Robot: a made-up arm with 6 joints. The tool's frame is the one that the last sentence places.
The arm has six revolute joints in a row. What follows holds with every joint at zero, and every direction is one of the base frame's. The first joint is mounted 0.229 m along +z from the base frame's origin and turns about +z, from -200 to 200 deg. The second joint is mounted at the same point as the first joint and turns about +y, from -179.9 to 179.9 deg. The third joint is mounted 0.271 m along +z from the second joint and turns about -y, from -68 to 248 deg. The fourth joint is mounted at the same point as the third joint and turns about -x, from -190 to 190 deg. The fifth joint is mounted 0.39 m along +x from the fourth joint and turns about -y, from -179.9 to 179.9 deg. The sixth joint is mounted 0.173 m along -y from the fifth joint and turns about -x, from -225 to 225 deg. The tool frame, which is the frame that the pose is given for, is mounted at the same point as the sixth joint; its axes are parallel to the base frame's.
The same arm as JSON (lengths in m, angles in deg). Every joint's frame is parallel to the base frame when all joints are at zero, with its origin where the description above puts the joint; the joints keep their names.
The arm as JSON. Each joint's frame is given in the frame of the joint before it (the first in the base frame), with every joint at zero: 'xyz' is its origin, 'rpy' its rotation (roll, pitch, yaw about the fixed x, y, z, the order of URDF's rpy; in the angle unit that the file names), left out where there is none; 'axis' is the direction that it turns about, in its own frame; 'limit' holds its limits. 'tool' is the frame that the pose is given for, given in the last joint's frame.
{
  "units": {
    "length": "m",
    "angle": "deg"
  },
  "joints": [
    {
      "name": "joint 1",
      "type": "revolute",
      "origin": {
        "xyz": [
          0.0,
          0.0,
          0.229
        ]
      },
      "axis": [
        0.0,
        0.0,
        1.0
      ],
      "limit": {
        "lower": -200.0,
        "upper": 200.0
      }
    },
    {
      "name": "joint 2",
      "type": "revolute",
      "origin": {
        "xyz": [
          0.0,
          0.0,
          0.0
        ]
      },
      "axis": [
        0.0,
        1.0,
        0.0
      ],
      "limit": {
        "lower": -179.9,
        "upper": 179.9
      }
    },
    {
      "name": "joint 3",
      "type": "revolute",
      "origin": {
        "xyz": [
          0.0,
          0.0,
          0.271
        ]
      },
      "axis": [
        0.0,
        -1.0,
        0.0
      ],
      "limit": {
        "lower": -68.0,
        "upper": 248.0
      }
    },
    {
      "name": "joint 4",
      "type": "revolute",
      "origin": {
        "xyz": [
          0.0,
          0.0,
          0.0
        ]
      },
      "axis": [
        -1.0,
        0.0,
        0.0
      ],
      "limit": {
        "lower": -190.0,
        "upper": 190.0
      }
    },
    {
      "name": "joint 5",
      "type": "revolute",
      "origin": {
        "xyz": [
          0.39,
          0.0,
          0.0
        ]
      },
      "axis": [
        0.0,
        -1.0,
        0.0
      ],
      "limit": {
        "lower": -179.9,
        "upper": 179.9
      }
    },
    {
      "name": "joint 6",
      "type": "revolute",
      "origin": {
        "xyz": [
          0.0,
          -0.173,
          0.0
        ]
      },
      "axis": [
        -1.0,
        0.0,
        0.0
      ],
      "limit": {
        "lower": -225.0,
        "upper": 225.0
      }
    }
  ],
  "tool": {
    "origin": {
      "xyz": [
        0.0,
        0.0,
        0.0
      ]
    }
  }
}

